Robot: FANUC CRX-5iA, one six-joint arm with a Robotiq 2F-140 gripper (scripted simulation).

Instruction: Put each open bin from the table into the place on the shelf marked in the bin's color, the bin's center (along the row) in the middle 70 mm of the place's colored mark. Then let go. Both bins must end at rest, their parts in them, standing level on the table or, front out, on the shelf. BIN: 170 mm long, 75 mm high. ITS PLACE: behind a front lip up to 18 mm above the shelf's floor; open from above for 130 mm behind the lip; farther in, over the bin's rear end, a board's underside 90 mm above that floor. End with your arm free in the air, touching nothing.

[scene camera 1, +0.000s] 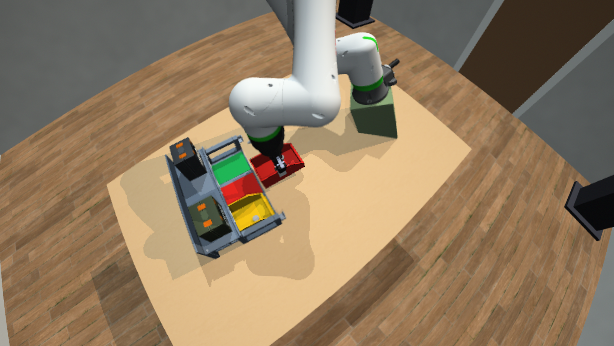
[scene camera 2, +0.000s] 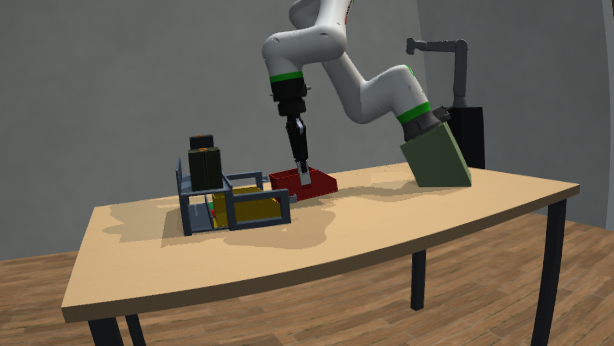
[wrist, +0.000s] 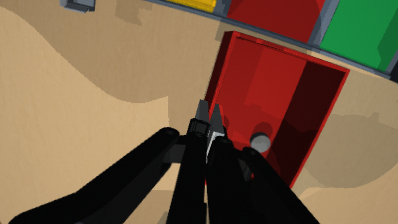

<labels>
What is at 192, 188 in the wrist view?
My gripper.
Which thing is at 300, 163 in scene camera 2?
My gripper.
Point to a yellow bin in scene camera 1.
243, 210
</labels>
